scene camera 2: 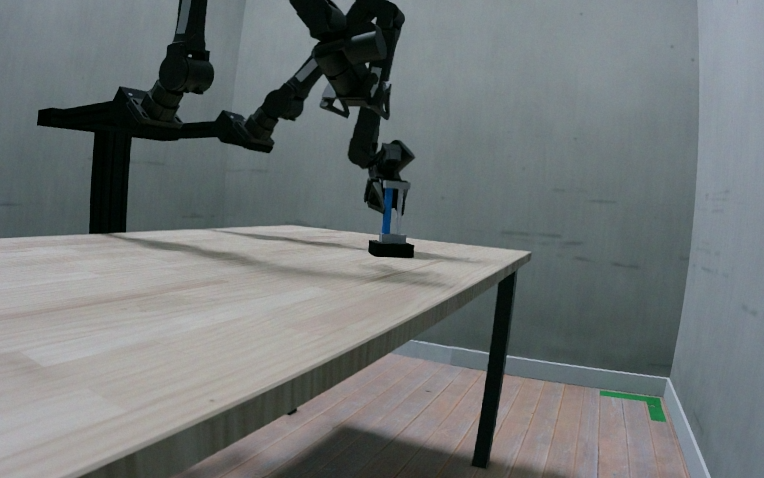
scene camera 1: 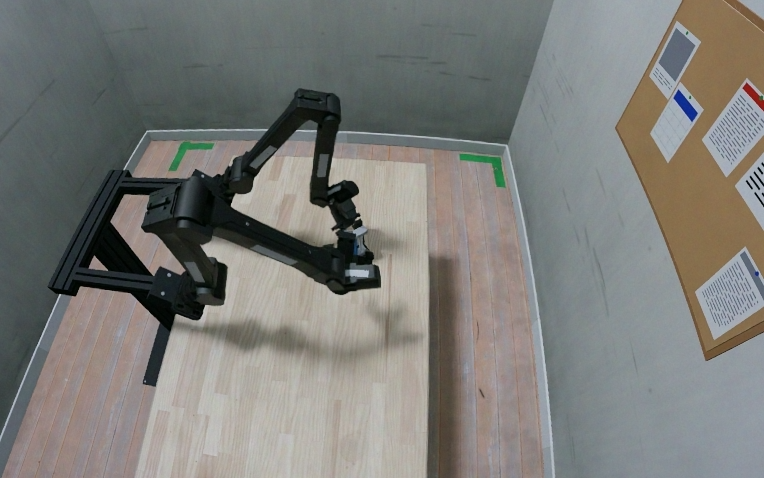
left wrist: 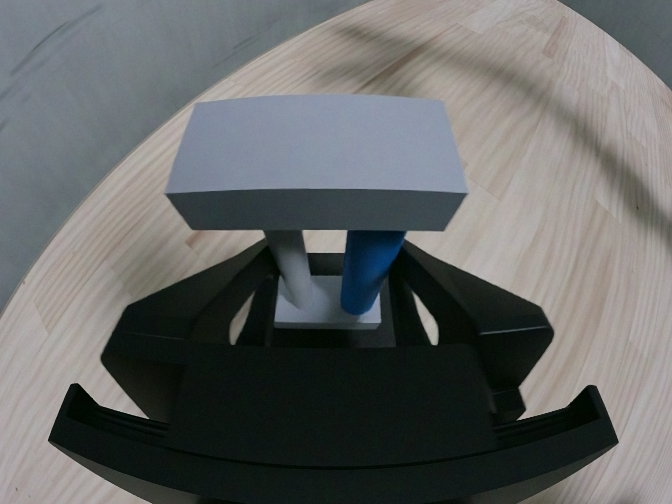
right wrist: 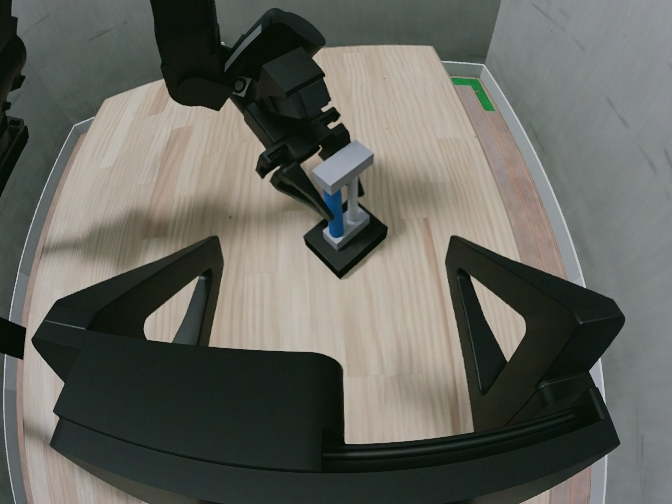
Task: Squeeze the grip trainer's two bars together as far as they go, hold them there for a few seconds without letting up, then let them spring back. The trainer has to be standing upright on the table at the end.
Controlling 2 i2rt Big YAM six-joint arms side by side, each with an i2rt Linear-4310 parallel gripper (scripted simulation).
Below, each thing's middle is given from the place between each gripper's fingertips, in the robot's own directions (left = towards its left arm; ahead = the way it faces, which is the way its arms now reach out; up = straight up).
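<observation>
From my right hand, the grip trainer [scene camera 2: 389, 245] is 20 mm ahead, 160 mm to the left and 210 mm below.
As for my left hand [scene camera 2: 393, 212], the grip trainer is 1 cm below it.
</observation>
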